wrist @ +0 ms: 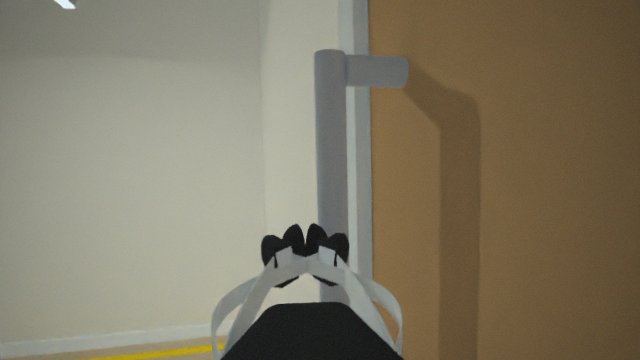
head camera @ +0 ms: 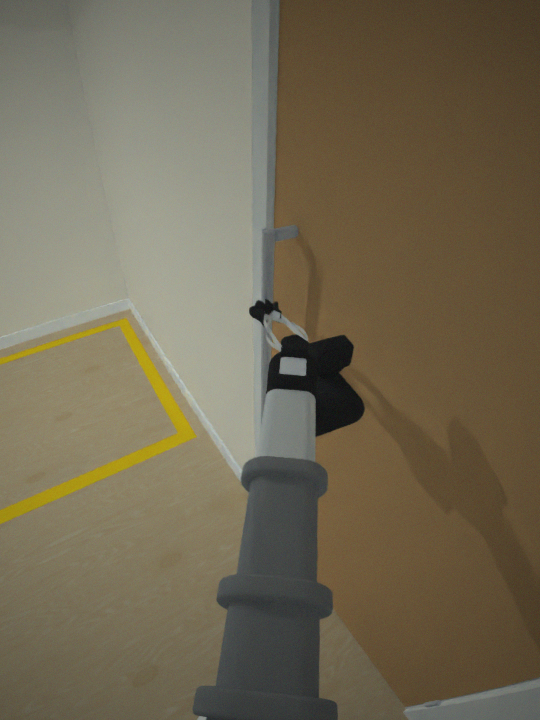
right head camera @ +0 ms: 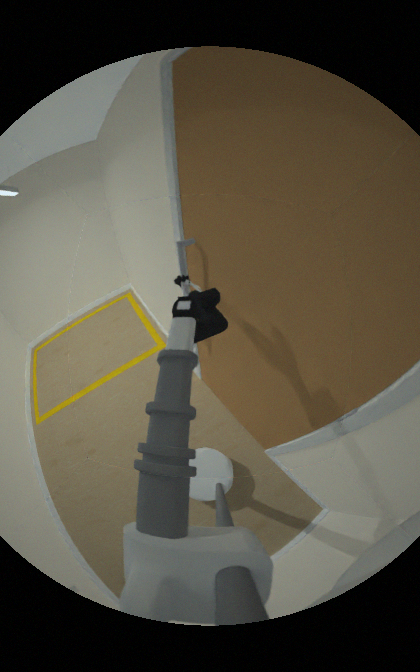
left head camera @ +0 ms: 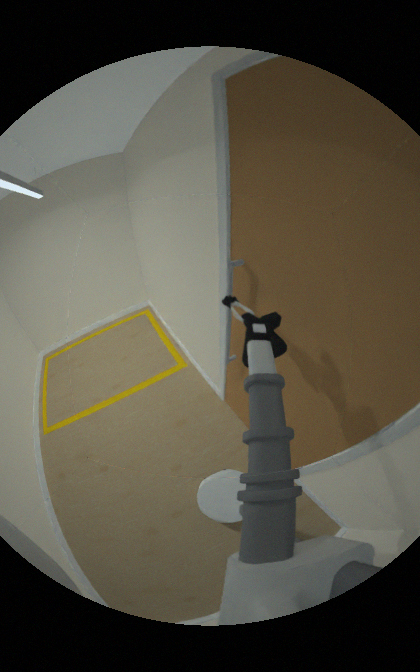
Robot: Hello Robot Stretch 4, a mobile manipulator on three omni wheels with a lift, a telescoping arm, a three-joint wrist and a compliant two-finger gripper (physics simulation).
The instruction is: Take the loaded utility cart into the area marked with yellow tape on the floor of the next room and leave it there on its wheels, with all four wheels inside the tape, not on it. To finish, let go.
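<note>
The utility cart does not show in these views. The yellow tape marks a four-sided area on the floor at the left, close to the walls. My gripper is shut, its black fingertips meeting with nothing seen between them. It is beside a grey vertical bar handle on a brown door. In the wrist view the bar runs behind the right fingertip, which hides part of it. Whether they touch I cannot tell.
A pale wall stands left of the door, with a light grey upright strip between them. A round white shape shows low beside my arm. The brown door fills the right side of the views.
</note>
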